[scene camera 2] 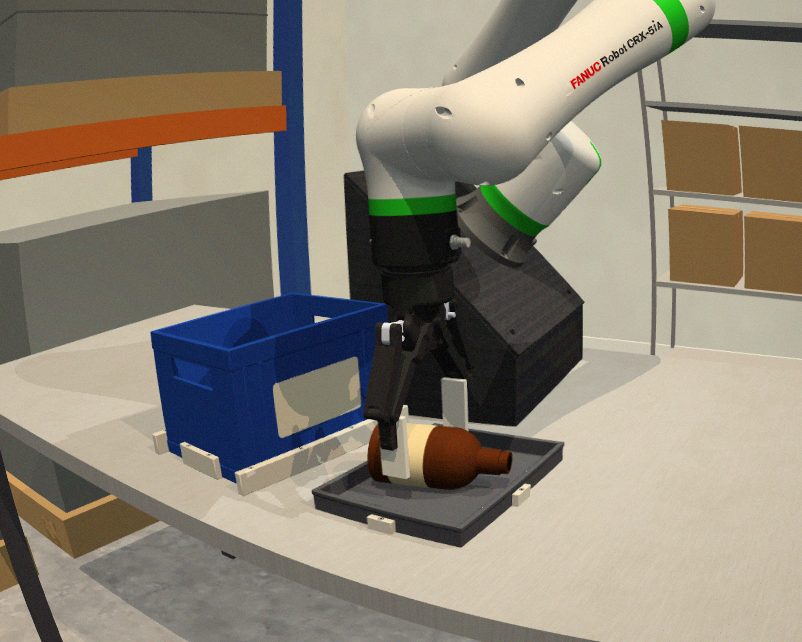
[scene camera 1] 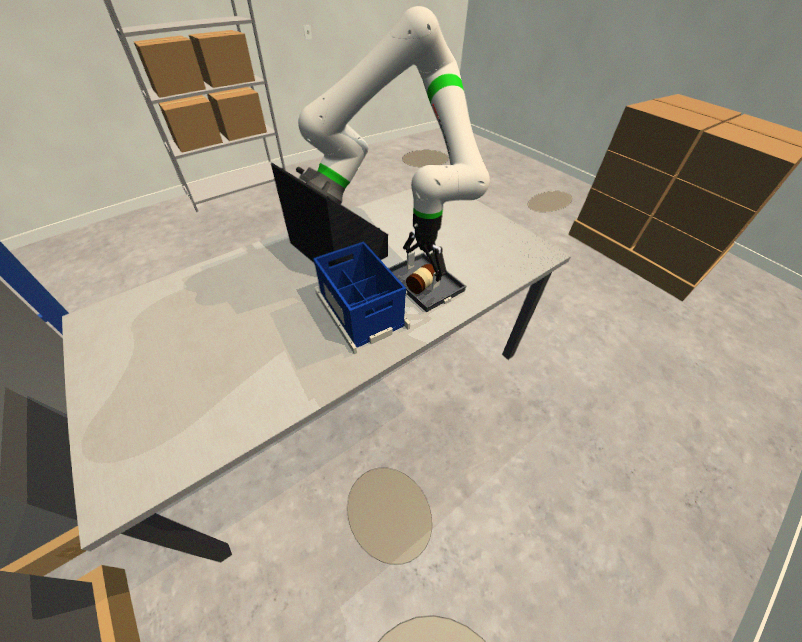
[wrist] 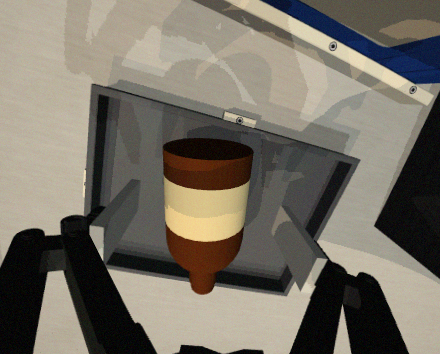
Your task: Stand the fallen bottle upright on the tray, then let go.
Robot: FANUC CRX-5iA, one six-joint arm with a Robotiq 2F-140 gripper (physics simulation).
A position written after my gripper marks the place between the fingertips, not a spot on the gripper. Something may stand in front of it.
I see my gripper point(scene camera 1: 422, 276) and a brown bottle point(scene camera 2: 441, 457).
The brown bottle is seen too in the wrist view point(wrist: 206, 181). My gripper also shows in the wrist view point(wrist: 210, 207).
